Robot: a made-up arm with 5 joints. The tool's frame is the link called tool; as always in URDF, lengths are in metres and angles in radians.
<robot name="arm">
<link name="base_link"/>
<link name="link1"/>
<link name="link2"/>
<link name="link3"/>
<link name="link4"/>
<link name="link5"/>
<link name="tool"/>
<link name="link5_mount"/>
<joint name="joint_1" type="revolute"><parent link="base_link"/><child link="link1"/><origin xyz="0 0 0.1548"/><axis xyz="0 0 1"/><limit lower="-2.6" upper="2.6"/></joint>
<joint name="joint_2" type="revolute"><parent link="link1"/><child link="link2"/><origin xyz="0.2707 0.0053 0.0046"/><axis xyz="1 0 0"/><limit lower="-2.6" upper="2.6"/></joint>
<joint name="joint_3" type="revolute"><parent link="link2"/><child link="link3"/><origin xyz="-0.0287 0.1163 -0.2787"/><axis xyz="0 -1 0"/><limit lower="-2.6" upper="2.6"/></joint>
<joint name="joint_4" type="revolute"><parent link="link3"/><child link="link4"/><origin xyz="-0.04 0.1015 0.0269"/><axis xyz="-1 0 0"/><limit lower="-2.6" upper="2.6"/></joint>
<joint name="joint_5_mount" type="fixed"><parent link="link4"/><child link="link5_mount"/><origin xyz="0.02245 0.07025 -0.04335"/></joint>
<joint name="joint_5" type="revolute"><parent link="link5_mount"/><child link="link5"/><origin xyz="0.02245 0.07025 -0.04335"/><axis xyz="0 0 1"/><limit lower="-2.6" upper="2.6"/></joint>
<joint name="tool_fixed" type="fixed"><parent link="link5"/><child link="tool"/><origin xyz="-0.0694 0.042 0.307"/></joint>
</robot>
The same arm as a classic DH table. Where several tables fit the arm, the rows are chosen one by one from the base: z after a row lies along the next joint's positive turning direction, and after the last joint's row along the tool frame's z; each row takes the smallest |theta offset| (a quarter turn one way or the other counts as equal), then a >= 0, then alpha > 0; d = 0 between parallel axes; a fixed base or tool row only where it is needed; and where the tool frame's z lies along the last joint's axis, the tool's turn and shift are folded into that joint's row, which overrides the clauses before.
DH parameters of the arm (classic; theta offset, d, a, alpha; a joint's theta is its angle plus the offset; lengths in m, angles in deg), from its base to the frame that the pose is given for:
joint_1: 90 0.1594 0.0053 90
joint_2: -90 0.242 0.2787 90
joint_3: 0 -0.2178 -0.0269 90
joint_4: -90 -0.0049 0.1405 90
joint_5: 58.82 0 0.0811 0
tool (fixed): -148.82 0.2203 0 0
Joint limits (deg, base to tool): -148.97..148.97 -148.97..148.97 -148.97..148.97 -148.97..148.97 -148.97..148.97

